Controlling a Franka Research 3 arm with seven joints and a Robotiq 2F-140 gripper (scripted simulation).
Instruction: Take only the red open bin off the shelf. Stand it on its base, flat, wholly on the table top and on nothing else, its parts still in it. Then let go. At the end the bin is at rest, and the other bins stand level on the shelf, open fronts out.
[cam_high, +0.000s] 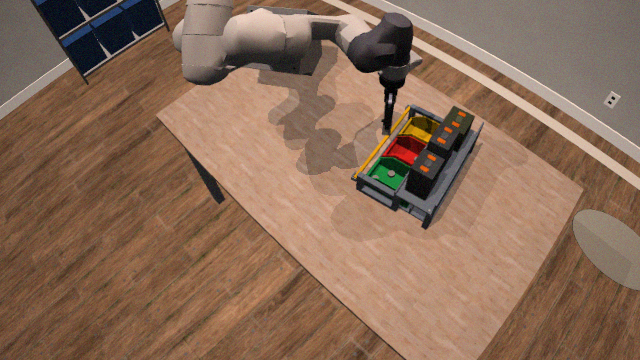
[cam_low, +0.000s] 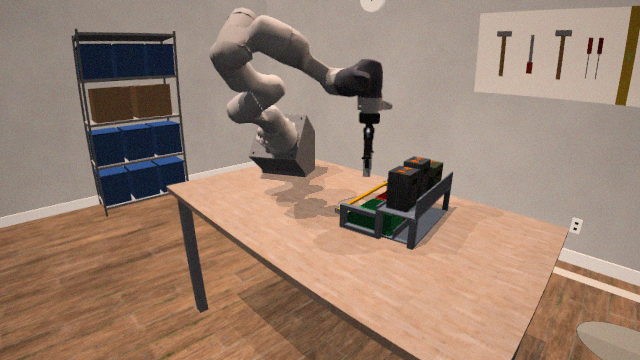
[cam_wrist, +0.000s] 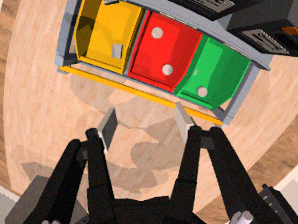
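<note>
The yellow bar lies 11 cm below my hand. From my hand the other things lie so: red open bin (10 cm ahead, 1 cm to the right, 13 cm below); yellow bin (12 cm ahead, 10 cm to the left, 13 cm below); green bin (9 cm ahead, 12 cm to the right, 13 cm below).
</note>
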